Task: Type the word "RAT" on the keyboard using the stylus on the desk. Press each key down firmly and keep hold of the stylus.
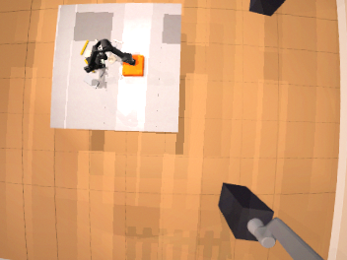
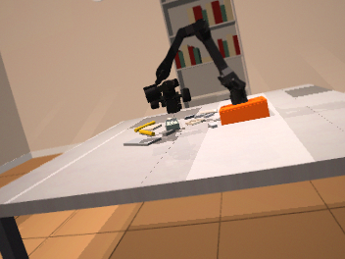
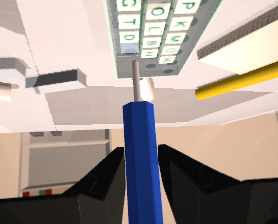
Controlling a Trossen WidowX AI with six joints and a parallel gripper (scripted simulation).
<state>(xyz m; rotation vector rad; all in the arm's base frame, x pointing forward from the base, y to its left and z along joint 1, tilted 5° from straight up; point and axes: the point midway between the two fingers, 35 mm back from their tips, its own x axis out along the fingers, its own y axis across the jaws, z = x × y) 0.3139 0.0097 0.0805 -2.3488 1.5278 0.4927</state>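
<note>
Now: gripper tip 10 mm short of the R key, 30 mm to the right of it and 90 mm above it. From my gripper tip the other things lie so: white block 140 mm ahead, 10 mm to the right, 90 mm below; grey stylus tip 50 mm below; blue stylus 10 mm below.
</note>
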